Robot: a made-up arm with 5 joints. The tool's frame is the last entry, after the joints. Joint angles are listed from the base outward.
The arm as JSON. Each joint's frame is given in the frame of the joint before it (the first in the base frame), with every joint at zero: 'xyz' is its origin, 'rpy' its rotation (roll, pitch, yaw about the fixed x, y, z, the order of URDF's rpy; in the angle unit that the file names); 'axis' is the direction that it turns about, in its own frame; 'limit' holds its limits. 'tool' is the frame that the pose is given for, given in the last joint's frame.
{
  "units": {
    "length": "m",
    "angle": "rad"
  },
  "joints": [
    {
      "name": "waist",
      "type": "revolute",
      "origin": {
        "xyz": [
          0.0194,
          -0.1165,
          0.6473
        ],
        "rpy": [
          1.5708,
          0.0,
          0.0
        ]
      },
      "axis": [
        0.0,
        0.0,
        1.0
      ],
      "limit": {
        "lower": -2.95,
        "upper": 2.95
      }
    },
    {
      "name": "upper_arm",
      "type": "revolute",
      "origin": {
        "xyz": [
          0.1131,
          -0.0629,
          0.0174
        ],
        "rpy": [
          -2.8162,
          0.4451,
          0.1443
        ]
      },
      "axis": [
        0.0,
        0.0,
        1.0
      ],
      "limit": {
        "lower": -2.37,
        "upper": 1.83
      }
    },
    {
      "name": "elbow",
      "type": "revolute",
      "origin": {
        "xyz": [
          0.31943,
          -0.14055,
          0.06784
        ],
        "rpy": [
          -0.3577,
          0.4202,
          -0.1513
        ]
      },
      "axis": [
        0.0,
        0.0,
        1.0
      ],
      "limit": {
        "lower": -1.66,
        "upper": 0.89
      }
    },
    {
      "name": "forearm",
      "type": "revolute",
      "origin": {
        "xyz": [
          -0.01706,
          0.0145,
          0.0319
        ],
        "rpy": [
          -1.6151,
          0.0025,
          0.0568
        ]
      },
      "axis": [
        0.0,
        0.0,
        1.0
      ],
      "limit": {
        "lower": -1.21,
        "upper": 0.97
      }
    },
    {
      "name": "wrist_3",
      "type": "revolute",
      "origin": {
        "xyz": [
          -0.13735,
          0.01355,
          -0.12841
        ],
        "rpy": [
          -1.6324,
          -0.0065,
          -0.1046
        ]
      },
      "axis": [
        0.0,
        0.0,
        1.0
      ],
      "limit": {
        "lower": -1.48,
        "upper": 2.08
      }
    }
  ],
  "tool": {
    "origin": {
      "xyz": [
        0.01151,
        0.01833,
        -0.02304
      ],
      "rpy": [
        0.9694,
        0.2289,
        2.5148
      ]
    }
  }
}
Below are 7 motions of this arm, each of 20 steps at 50 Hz.
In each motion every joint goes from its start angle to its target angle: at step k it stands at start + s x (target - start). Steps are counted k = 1, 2, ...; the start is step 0. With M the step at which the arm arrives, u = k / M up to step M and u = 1 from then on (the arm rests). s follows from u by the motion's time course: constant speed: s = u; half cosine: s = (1 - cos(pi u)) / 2; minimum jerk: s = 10 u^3 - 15 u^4 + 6 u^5.
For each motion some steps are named. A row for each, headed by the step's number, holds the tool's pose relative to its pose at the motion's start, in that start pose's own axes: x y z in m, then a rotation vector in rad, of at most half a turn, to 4 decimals.
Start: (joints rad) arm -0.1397 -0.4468 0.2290 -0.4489 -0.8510
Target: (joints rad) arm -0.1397 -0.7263 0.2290 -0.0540 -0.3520
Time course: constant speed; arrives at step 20
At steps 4, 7, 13, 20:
4: 0.0132 0.0051 -0.0155 -0.1254 0.1087 0.0593
7: 0.0226 0.0087 -0.0272 -0.2192 0.1920 0.1008
13: 0.0401 0.0154 -0.0507 -0.4062 0.3622 0.1756
20: 0.0585 0.0225 -0.0782 -0.6239 0.5650 0.2472

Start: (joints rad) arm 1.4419 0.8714 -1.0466 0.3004 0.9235
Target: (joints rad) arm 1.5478 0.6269 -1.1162 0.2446 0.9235
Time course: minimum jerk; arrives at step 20
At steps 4, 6, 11, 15, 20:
4: -0.0030 0.0005 0.0009 -0.0038 0.0212 0.0059
6: -0.0085 0.0013 0.0026 -0.0107 0.0596 0.0168
11: -0.0305 0.0042 0.0108 -0.0371 0.2167 0.0633
15: -0.0455 0.0059 0.0179 -0.0540 0.3276 0.0979
20: -0.0505 0.0065 0.0206 -0.0595 0.3654 0.1100

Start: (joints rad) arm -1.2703 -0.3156 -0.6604 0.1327 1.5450
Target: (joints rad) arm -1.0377 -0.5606 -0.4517 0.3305 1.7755
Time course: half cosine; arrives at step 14
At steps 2, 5, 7, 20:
2: -0.0056 -0.0021 0.0007 0.0055 0.0268 0.0021
5: -0.0319 -0.0123 0.0061 0.0314 0.1526 0.0111
7: -0.0558 -0.0221 0.0138 0.0553 0.2688 0.0180
20: -0.1078 -0.0454 0.0417 0.1106 0.5328 0.0272

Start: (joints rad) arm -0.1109 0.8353 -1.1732 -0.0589 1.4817
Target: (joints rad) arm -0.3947 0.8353 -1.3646 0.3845 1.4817
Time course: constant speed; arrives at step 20
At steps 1, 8, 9, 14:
1: 0.0046 -0.0040 -0.0020 0.0122 0.0097 -0.0158
8: 0.0340 -0.0334 -0.0155 0.1001 0.0744 -0.1284
9: 0.0378 -0.0377 -0.0173 0.1131 0.0832 -0.1447
14: 0.0554 -0.0596 -0.0262 0.1795 0.1256 -0.2270

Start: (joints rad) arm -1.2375 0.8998 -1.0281 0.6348 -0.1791
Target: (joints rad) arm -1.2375 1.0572 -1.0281 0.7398 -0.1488
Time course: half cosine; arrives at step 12
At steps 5, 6, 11, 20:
5: 0.0029 0.0033 -0.0131 0.0204 -0.0115 -0.0320
6: 0.0040 0.0046 -0.0176 0.0277 -0.0151 -0.0432
11: 0.0083 0.0102 -0.0343 0.0564 -0.0269 -0.0850
20: 0.0085 0.0104 -0.0349 0.0575 -0.0272 -0.0865

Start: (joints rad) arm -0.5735 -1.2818 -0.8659 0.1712 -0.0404
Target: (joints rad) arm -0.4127 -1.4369 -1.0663 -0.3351 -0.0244
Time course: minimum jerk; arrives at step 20
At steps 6, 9, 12, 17, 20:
6: -0.0006 0.0103 0.0078 0.0018 0.0383 0.0903
9: -0.0034 0.0255 0.0187 0.0122 0.1037 0.2197
12: -0.0088 0.0419 0.0304 0.0350 0.1885 0.3566
17: -0.0164 0.0582 0.0427 0.0719 0.2890 0.4879
20: -0.0172 0.0596 0.0439 0.0759 0.2987 0.4992

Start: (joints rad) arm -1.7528 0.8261 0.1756 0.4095 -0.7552
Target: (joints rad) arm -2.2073 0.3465 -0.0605 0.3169 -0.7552
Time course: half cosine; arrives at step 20
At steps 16, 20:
16: -0.0492 0.0443 0.0192 -0.0069 -0.0478 0.3035
20: -0.0560 0.0481 0.0213 -0.0146 -0.0536 0.3313

